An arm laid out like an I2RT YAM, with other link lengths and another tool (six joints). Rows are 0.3 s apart.
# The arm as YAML. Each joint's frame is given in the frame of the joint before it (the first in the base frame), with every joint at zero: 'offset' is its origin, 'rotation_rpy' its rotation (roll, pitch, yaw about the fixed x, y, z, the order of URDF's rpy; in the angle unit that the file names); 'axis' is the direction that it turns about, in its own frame. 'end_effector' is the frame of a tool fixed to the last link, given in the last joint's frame.
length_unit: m
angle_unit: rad
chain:
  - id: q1
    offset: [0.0, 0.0, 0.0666]
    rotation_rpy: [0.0, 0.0, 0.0]
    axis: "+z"
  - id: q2
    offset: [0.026, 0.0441, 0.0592]
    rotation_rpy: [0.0, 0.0, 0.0]
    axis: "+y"
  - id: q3
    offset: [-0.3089, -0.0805, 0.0]
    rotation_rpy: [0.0, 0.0, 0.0]
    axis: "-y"
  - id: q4
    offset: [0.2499, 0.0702, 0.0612]
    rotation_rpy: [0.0, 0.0, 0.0]
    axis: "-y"
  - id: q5
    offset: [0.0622, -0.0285, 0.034]
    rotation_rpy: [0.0, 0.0, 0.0]
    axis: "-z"
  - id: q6
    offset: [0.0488, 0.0, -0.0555]
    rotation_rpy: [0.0, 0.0, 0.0]
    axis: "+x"
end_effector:
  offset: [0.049, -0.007, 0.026]
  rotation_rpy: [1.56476, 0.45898, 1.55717]
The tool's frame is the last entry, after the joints.
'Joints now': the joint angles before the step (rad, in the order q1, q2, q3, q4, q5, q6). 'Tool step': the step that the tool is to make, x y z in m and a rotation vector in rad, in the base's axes. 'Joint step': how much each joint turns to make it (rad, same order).
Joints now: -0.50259 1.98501 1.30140 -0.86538 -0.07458 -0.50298
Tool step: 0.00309 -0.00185 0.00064 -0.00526 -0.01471 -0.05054
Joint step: 0.00305 -0.00001 0.00229 0.01717 -0.00076 0.05380
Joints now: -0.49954 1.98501 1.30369 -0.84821 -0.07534 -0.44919
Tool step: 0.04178 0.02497 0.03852 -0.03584 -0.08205 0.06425
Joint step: 0.10185 -0.00076 0.15223 -0.06067 0.00000 0.03777
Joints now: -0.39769 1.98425 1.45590 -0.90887 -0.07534 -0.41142
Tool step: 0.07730 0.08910 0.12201 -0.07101 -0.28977 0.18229
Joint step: 0.24263 -0.00001 0.42075 -0.11862 0.00611 0.05914
